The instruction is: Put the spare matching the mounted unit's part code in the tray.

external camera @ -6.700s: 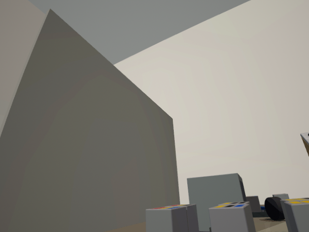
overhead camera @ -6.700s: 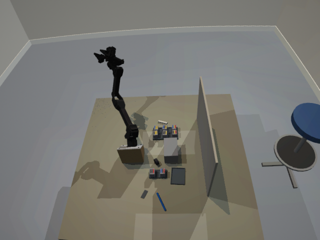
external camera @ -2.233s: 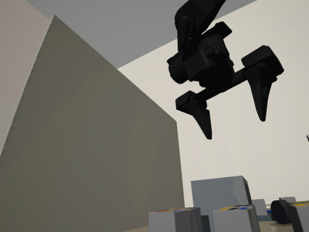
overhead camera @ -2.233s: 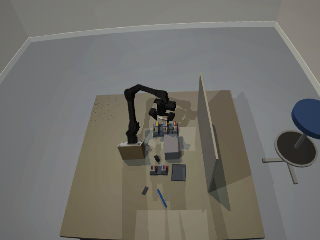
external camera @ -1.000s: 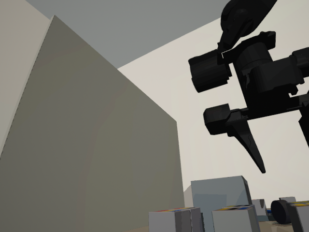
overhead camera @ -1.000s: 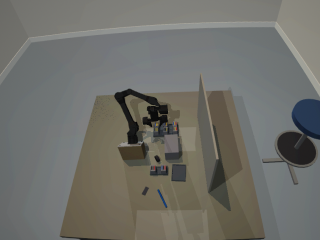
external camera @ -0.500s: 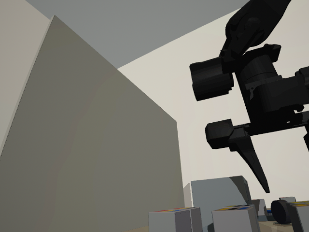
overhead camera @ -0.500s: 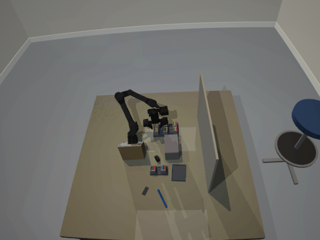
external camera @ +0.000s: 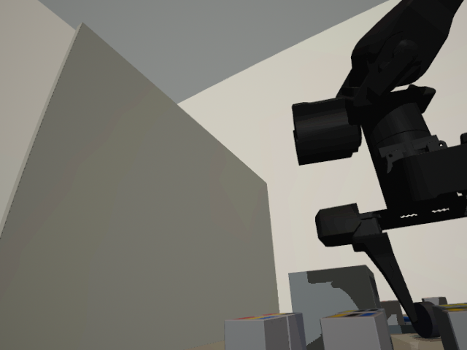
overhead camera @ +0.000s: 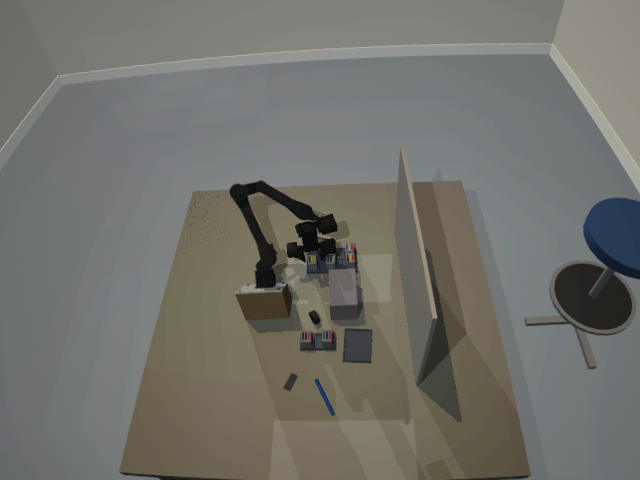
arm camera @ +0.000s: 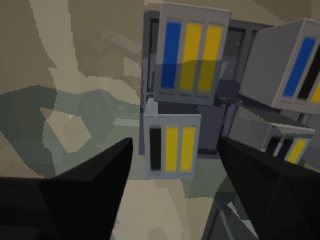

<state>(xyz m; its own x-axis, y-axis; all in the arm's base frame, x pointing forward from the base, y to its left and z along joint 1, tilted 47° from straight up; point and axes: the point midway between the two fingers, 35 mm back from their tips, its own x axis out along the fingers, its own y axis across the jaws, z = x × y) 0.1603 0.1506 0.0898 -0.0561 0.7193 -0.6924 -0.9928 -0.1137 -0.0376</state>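
Right now my gripper tip is 170 mm short of the dark tray, 350 mm to the left of it and 40 mm above it. From my gripper tip the other things lie so: tall upright board 360 mm ahead, 160 mm to the right, 180 mm above; then grey mounted unit 120 mm ahead, 160 mm to the right, 10 mm above; then blue pen 60 mm ahead, 540 mm to the right, 40 mm below.
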